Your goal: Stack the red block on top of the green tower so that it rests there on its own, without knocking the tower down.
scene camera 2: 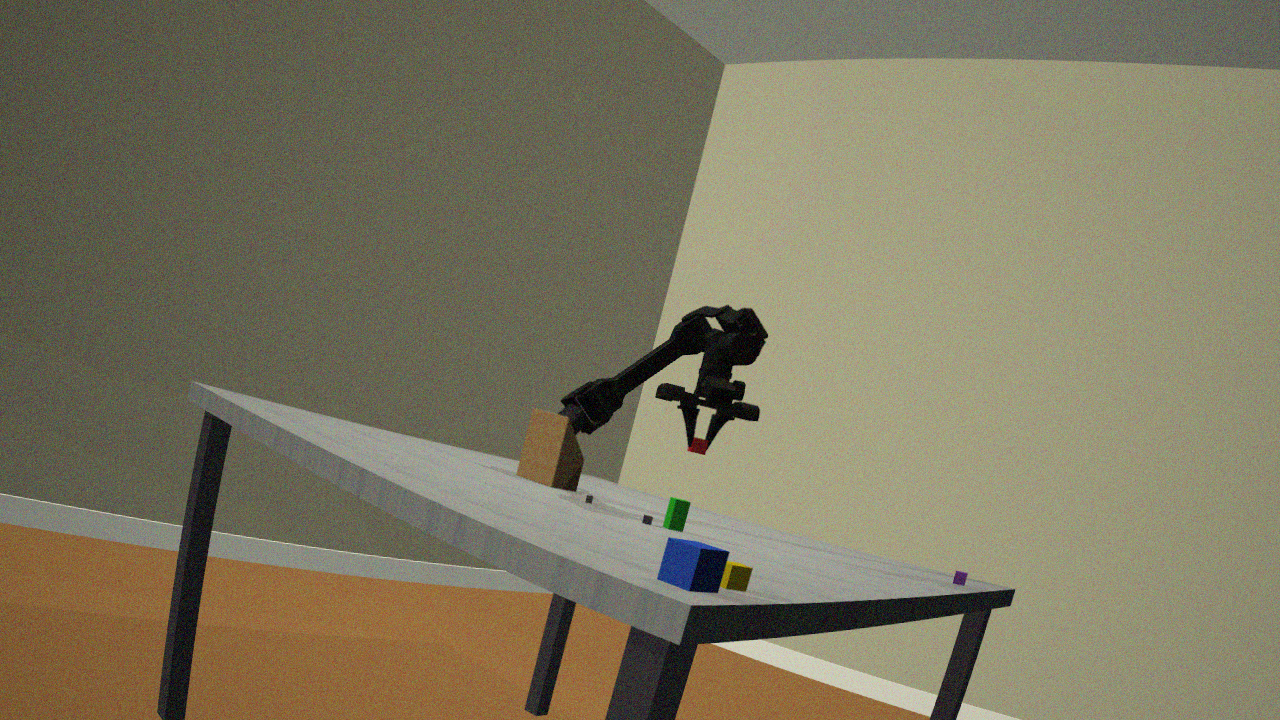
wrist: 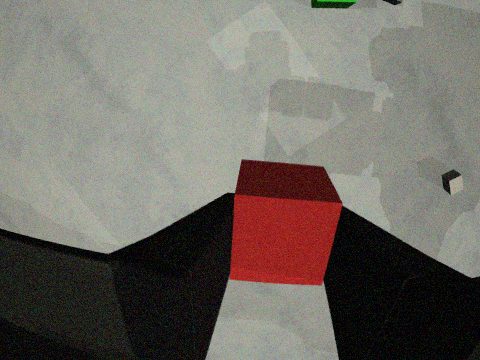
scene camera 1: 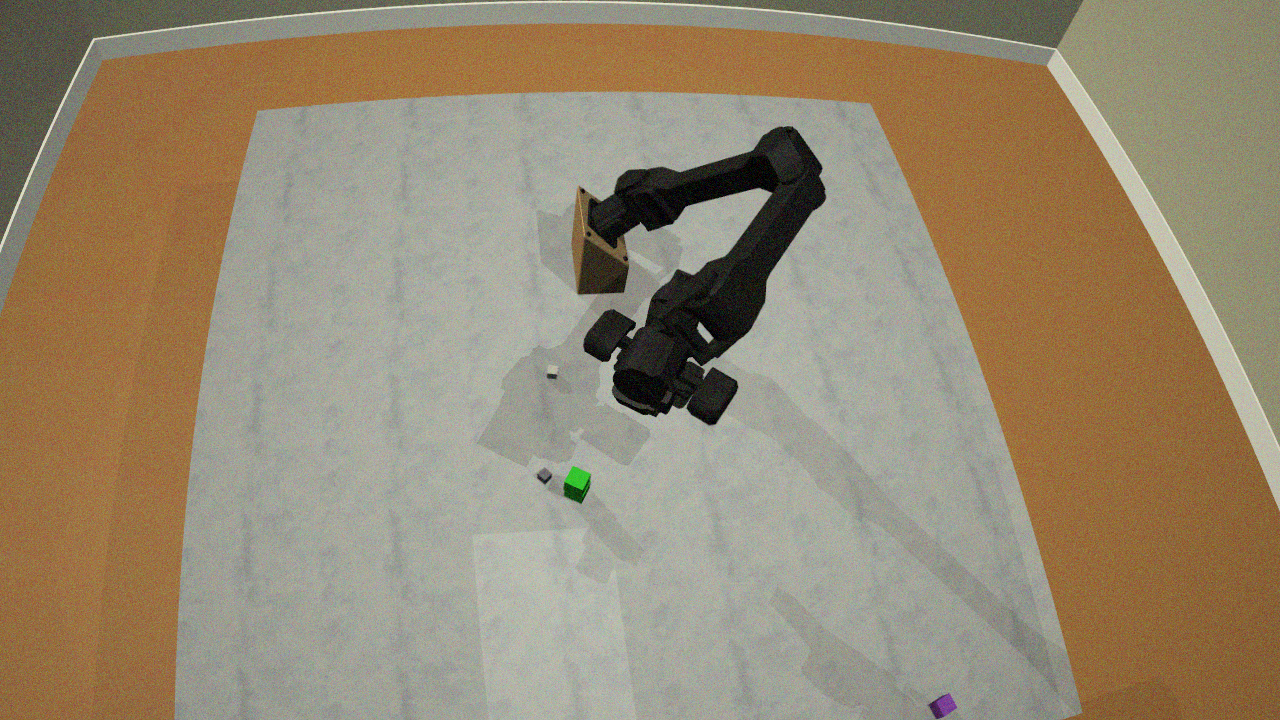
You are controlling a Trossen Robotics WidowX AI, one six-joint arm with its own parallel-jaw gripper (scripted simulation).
Path:
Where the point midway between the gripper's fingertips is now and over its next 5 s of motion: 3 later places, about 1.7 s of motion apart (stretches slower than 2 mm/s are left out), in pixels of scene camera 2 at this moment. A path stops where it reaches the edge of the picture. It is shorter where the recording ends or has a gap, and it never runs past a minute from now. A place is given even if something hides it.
The gripper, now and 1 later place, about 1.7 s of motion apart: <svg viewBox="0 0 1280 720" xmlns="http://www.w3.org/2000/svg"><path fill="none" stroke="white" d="M697 448L684 489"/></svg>

